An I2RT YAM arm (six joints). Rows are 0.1 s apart.
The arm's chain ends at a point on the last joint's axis. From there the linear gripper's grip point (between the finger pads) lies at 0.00 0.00 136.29 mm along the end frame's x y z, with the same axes.
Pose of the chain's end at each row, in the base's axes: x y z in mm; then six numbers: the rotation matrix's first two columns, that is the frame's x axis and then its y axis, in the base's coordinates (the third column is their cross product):
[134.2 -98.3 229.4 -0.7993 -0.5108 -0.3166 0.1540 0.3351 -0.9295]
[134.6 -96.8 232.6 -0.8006 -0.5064 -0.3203 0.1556 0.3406 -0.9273]
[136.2 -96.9 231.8 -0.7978 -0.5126 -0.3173 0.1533 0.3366 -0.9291]
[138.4 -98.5 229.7 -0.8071 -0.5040 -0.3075 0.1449 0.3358 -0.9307]
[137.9 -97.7 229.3 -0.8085 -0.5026 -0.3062 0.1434 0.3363 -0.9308]
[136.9 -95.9 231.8 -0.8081 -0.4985 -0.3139 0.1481 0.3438 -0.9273]
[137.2 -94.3 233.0 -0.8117 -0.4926 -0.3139 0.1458 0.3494 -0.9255]
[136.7 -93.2 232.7 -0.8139 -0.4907 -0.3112 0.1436 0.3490 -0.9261]
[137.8 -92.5 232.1 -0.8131 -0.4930 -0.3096 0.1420 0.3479 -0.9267]
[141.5 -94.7 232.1 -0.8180 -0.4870 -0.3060 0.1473 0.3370 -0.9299]
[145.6 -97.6 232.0 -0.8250 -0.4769 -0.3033 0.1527 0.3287 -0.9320]
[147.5 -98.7 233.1 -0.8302 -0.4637 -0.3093 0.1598 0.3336 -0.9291]
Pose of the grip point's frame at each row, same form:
[213.4 -206.2 203.6 -0.7993 -0.5108 -0.3166 0.1540 0.3351 -0.9295]
[213.5 -204.8 206.2 -0.8006 -0.5064 -0.3203 0.1556 0.3406 -0.9273]
[215.7 -204.6 205.9 -0.7978 -0.5126 -0.3173 0.1533 0.3366 -0.9291]
[216.4 -206.9 202.7 -0.8071 -0.5040 -0.3075 0.1449 0.3358 -0.9307]
[215.7 -206.2 202.1 -0.8085 -0.5026 -0.3062 0.1434 0.3363 -0.9308]
[214.6 -204.4 204.0 -0.8081 -0.4985 -0.3139 0.1481 0.3438 -0.9273]
[214.3 -202.9 204.1 -0.8117 -0.4926 -0.3139 0.1458 0.3494 -0.9255]
[213.4 -202.0 203.6 -0.8139 -0.4907 -0.3112 0.1436 0.3490 -0.9261]
[214.7 -201.2 203.1 -0.8131 -0.4930 -0.3096 0.1420 0.3479 -0.9267]
[217.3 -204.5 204.3 -0.8180 -0.4870 -0.3060 0.1473 0.3370 -0.9299]
[219.8 -208.7 205.0 -0.8250 -0.4769 -0.3033 0.1527 0.3287 -0.9320]
[220.3 -210.6 205.5 -0.8302 -0.4637 -0.3093 0.1598 0.3336 -0.9291]

